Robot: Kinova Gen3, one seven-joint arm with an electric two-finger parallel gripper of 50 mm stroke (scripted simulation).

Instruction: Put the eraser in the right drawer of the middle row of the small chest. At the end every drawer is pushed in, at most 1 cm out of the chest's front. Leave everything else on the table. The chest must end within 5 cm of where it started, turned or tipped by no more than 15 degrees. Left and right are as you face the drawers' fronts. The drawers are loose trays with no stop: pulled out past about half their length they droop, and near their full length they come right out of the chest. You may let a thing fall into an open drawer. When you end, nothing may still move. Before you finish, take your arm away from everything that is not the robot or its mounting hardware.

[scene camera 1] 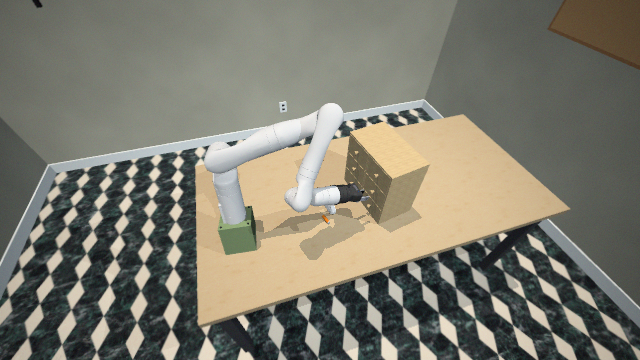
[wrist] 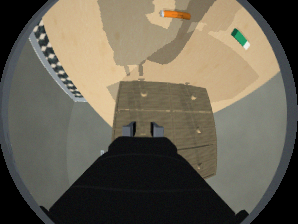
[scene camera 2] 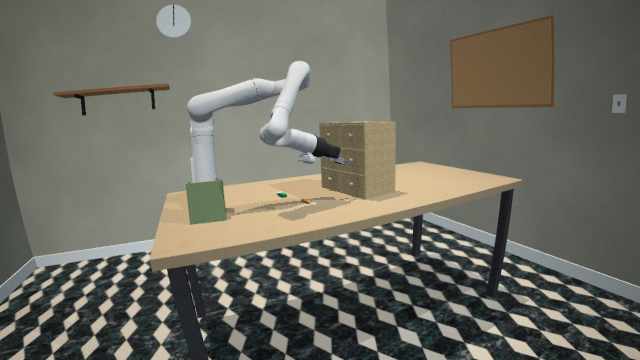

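Observation:
There is a small wooden chest in the pictures, and my own gripper can be seen in them as well.

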